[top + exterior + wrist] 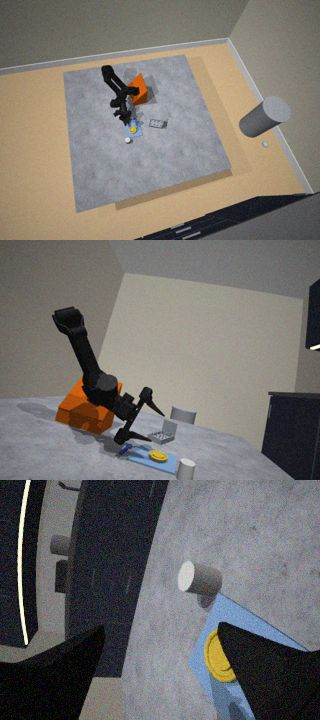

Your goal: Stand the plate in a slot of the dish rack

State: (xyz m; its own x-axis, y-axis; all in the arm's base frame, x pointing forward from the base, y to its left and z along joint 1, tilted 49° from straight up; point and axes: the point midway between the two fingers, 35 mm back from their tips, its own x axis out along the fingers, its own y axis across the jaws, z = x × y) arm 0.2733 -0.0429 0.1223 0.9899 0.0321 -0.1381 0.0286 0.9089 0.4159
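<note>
Right now my gripper tip is 100 mm above the yellow plate, 40 mm to the right of it and 10 mm short of it. Also, from my gripper tip: blue spoon: 110 mm below, 100 mm behind, 40 mm to the left; white cup: 110 mm ahead, 90 mm below, 10 mm to the right; grey dish rack: 260 mm to the left, 90 mm below, 30 mm behind.
</note>
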